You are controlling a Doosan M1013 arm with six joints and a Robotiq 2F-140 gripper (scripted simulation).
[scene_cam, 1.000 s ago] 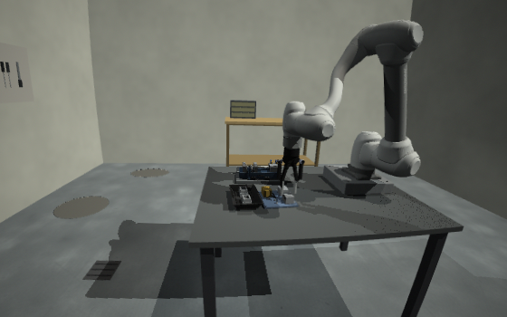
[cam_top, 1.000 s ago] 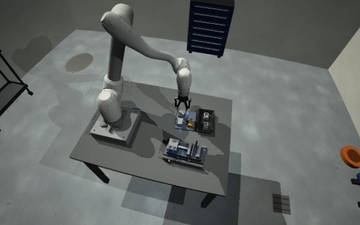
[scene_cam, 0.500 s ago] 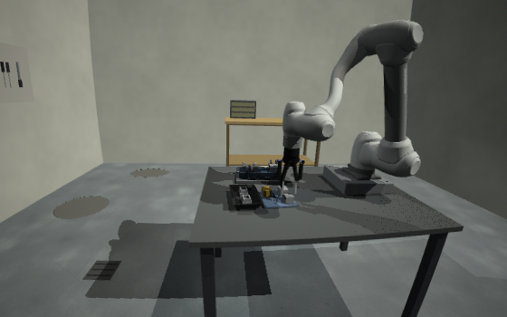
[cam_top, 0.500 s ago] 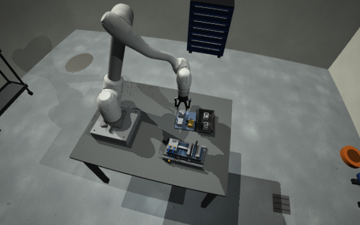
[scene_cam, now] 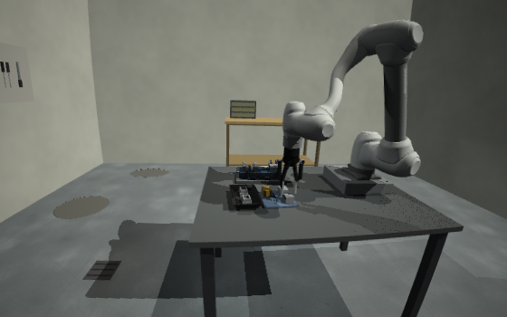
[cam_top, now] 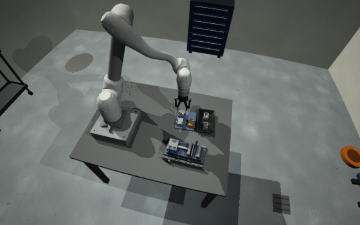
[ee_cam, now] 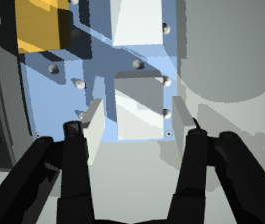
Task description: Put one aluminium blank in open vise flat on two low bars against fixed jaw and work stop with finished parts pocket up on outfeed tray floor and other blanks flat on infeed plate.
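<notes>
The aluminium blank lies 60 mm below my hand. From my hand the other things lie so: blue infeed plate (40 mm ahead, 50 mm to the right, 80 mm below); then brass blank (80 mm ahead, 90 mm to the right, 60 mm below); then piston rod (30 mm ahead, 350 mm to the right, 10 mm below).
</notes>
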